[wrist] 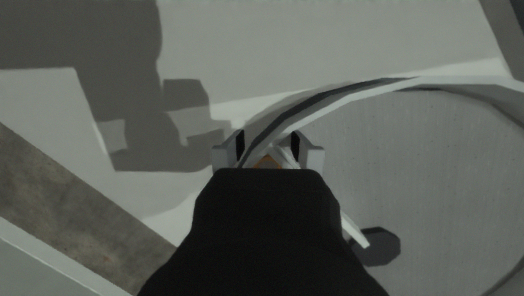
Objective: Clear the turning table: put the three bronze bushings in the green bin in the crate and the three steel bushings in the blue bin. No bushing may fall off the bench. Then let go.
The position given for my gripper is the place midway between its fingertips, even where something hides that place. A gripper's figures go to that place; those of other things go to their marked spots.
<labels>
My gripper (267,139): 0.16 m from the lens. A round grey turning table (420,166): 0.25 m from the lens.
</labels>
